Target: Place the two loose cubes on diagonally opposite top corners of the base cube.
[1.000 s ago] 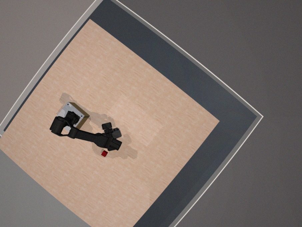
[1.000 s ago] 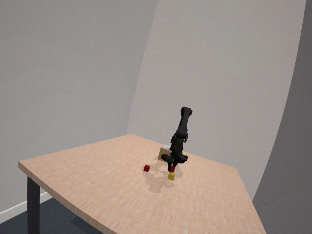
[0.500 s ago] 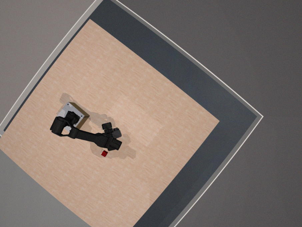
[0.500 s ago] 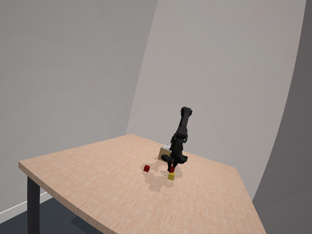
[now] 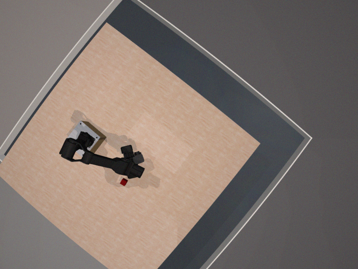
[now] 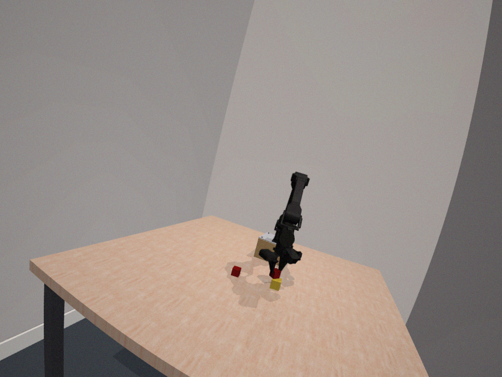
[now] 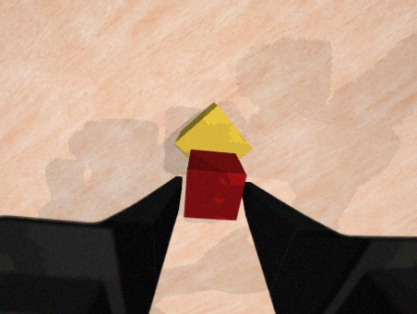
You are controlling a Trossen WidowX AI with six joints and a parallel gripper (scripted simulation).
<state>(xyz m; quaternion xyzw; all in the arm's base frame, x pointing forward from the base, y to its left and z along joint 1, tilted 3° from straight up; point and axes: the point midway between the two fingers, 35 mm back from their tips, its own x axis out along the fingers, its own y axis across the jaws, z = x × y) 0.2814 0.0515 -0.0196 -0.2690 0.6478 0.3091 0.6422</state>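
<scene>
Right now the yellow base cube is 4 cm below my gripper tip, 2 cm to the left of it and 1 cm ahead of it.
</scene>
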